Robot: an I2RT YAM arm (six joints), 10 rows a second.
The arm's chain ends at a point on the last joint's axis. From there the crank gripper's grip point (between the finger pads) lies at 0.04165 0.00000 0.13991 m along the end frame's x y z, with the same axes.
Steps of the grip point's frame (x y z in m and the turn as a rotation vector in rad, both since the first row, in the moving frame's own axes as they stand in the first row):
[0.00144 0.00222 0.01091 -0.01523 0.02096 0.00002]
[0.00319 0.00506 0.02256 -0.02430 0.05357 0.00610]
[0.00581 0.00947 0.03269 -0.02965 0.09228 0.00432]
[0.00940 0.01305 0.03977 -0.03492 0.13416 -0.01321]
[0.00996 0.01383 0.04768 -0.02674 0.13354 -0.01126]
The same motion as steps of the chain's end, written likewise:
[-0.00148 0.00010 0.01183 -0.01523 0.02096 0.00002]
[-0.00423 0.00141 0.02503 -0.02430 0.05357 0.00610]
[-0.00689 0.00518 0.03719 -0.02965 0.09228 0.00432]
[-0.00896 0.00895 0.04667 -0.03492 0.13416 -0.01321]
[-0.00831 0.01075 0.05451 -0.02674 0.13354 -0.01126]

